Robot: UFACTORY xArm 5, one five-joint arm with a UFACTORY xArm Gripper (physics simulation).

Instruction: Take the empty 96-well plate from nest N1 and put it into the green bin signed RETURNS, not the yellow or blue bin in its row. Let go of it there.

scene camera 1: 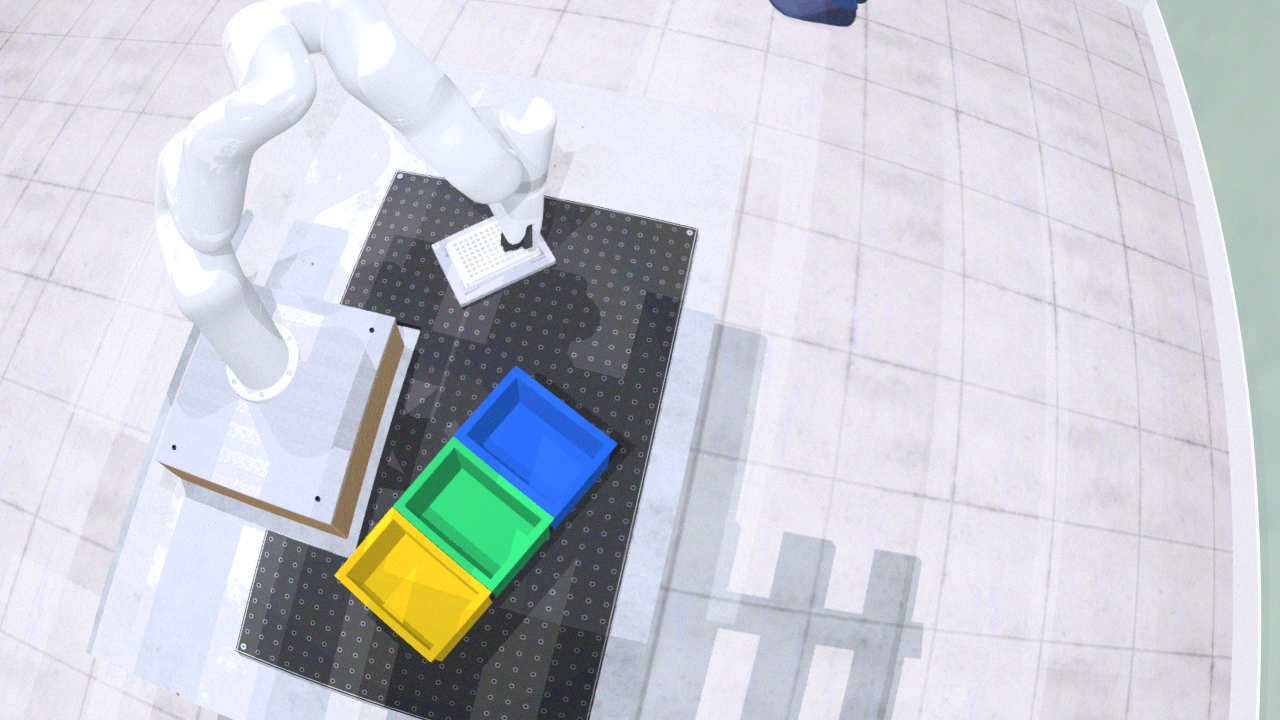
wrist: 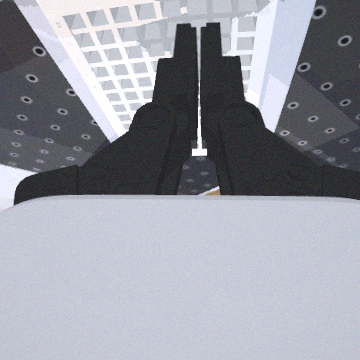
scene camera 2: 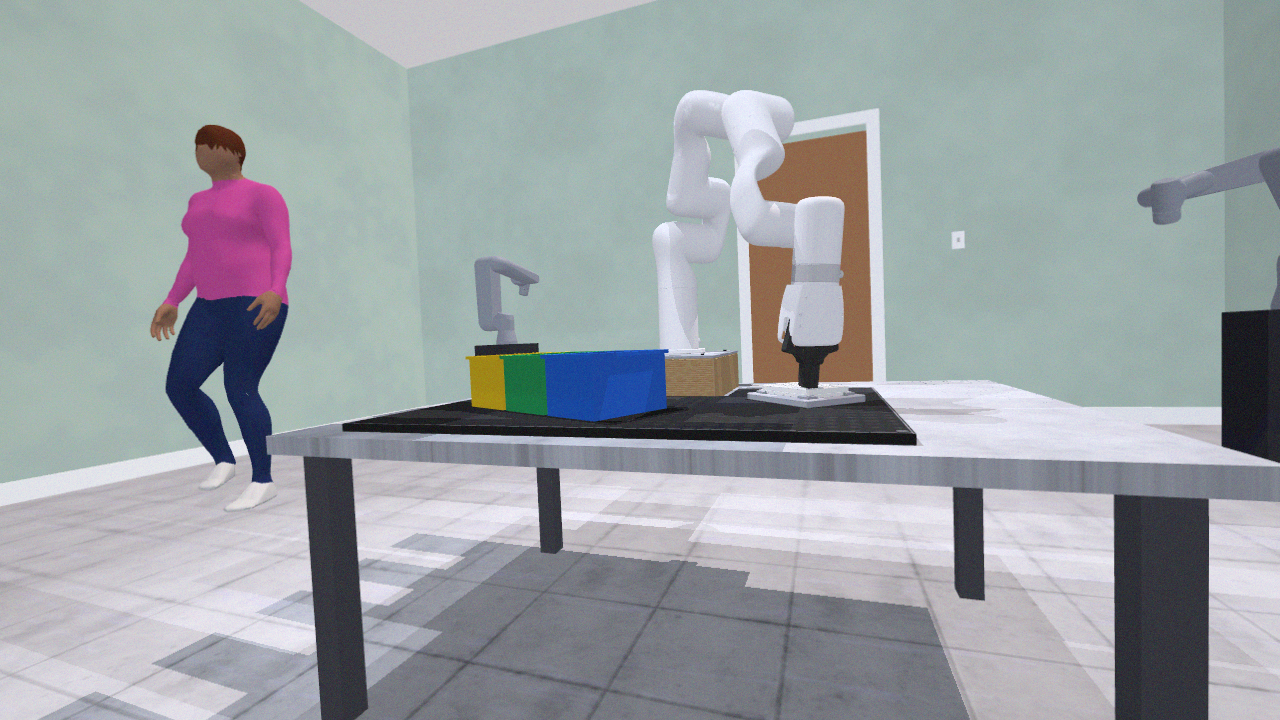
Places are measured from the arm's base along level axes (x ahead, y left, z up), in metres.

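Pixels of known places: gripper, fingertip midpoint: (scene camera 1: pixel 511 245) (wrist: pixel 199 54) (scene camera 2: pixel 807 387); arm's base, link origin: (scene camera 1: pixel 263 363) (scene camera 2: pixel 679 353).
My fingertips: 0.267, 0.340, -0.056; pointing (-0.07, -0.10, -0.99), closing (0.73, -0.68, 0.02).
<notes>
For each thing: its top centre in the pictures, then the offset to it from my fingertips, as dx, dy, dz. Level surfaces: height alone.
- white 96-well plate, top centre: (wrist: pixel 176 98) (scene camera 1: pixel 491 246) (scene camera 2: pixel 803 385) -0.028, -0.012, +0.000
- green bin, top centre: (scene camera 1: pixel 471 513) (scene camera 2: pixel 558 353) +0.120, -0.419, +0.074
- mat, surface height: dz -0.026
The white 96-well plate (scene camera 1: pixel 478 257) (wrist: pixel 117 71) lies in its pale nest (scene camera 1: pixel 466 299) (scene camera 2: pixel 805 402) (wrist: pixel 286 45) on the black pegboard mat. My gripper (scene camera 1: pixel 519 247) (scene camera 2: pixel 808 385) (wrist: pixel 199 54) is shut with nothing between its fingers. It points down, with its tips at or just above the plate's top; whether they touch is not clear. The fingers hide part of the wells in the wrist view. The green bin (scene camera 1: pixel 474 517) (scene camera 2: pixel 525 385) stands between the blue and yellow bins; no plate shows inside it. No RETURNS sign is readable.
The blue bin (scene camera 1: pixel 539 440) (scene camera 2: pixel 601 385) is at the nest end of the row, the yellow bin (scene camera 1: pixel 414 586) (scene camera 2: pixel 486 383) at the other. The arm's wooden base box (scene camera 1: pixel 268 447) (scene camera 2: pixel 702 376) stands beside the mat (scene camera 1: pixel 617 241). A person (scene camera 2: pixel 234 241) stands beyond the table.
</notes>
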